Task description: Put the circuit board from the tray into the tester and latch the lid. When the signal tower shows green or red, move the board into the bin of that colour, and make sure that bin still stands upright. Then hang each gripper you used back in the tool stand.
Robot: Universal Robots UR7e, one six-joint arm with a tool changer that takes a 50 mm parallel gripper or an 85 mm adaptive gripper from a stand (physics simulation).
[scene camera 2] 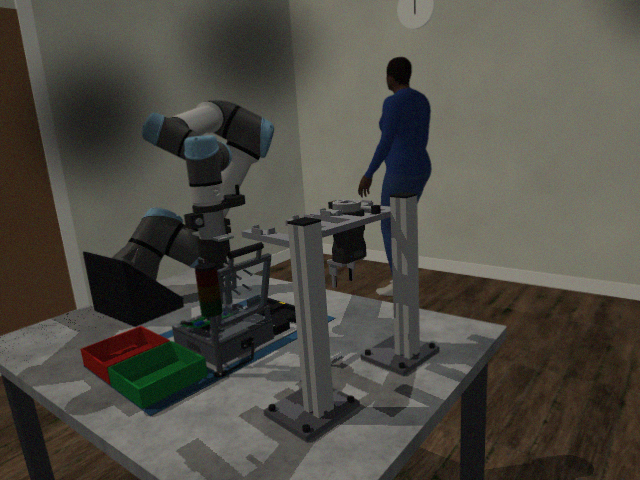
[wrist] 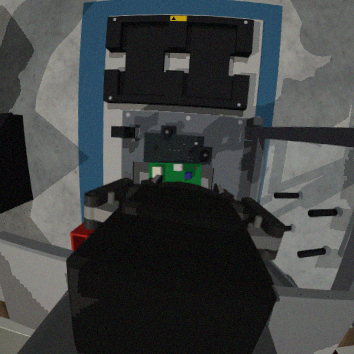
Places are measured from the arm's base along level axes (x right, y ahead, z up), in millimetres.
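Pixels of known places: arm's base, link origin: [scene camera 2: 130,274].
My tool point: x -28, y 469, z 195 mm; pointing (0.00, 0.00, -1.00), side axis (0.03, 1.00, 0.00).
Ahead of a thing's pixels: the offset from my tool point to its top centre. "spot": to the spot under its first point. Level surfaces: height alone.
The circuit board @(dx +34, dy -17, dz -212 mm) [wrist: 175,172] is green and lies square in the tester [scene camera 2: 227,335] [wrist: 227,127]; its near part is hidden under the gripper. My gripper [wrist: 187,185] is open over the board, its fingers spread; in the scene view the signal tower @(spot: dx +106, dy +134, dz -91 mm) [scene camera 2: 208,289] hides its fingertips. The tester's lid @(spot: dx -66, dy +102, dz -126 mm) [scene camera 2: 265,279] stands raised, its pins @(spot: dx -21, dy +95, dz -92 mm) [wrist: 322,212] showing at the right of the wrist view. The tower's red and green sections look dim. The black tray @(spot: dx -157, dy -89, dz -285 mm) [wrist: 145,65] has no board in its pockets. The red bin @(dx +206, dy -120, dz -256 mm) [scene camera 2: 93,356] [wrist: 77,240] and green bin @(dx +199, dy +30, dz -256 mm) [scene camera 2: 139,390] stand upright.
The tool stand [scene camera 2: 310,320] rises at the front right of the table @(dz -303 mm) [scene camera 2: 232,439], with another gripper [scene camera 2: 348,245] hanging in it. A black slanted panel [scene camera 2: 129,289] stands left of the tester. A person in blue [scene camera 2: 405,129] stands behind the table.
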